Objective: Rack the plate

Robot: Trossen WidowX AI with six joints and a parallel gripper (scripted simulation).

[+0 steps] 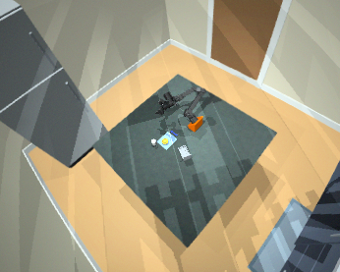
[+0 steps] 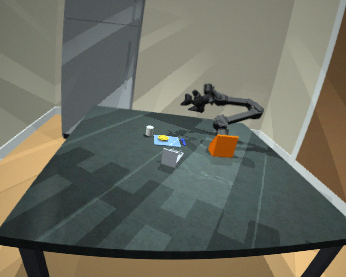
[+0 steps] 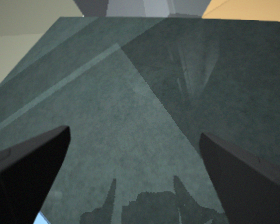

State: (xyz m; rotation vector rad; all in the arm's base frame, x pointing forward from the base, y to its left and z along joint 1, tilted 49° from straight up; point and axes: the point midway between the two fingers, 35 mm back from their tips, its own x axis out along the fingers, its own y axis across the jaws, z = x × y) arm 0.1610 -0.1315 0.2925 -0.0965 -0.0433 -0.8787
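Right now my gripper tip is 22 cm to the right of the yellow plate, 14 cm short of it and 14 cm above it. Also, from my gripper tip: dish rack 44 cm to the left, 14 cm below, 11 cm ahead; white cup 22 cm ahead, 15 cm to the left, 14 cm below; light blue mat 23 cm to the left, 16 cm below, 12 cm ahead.
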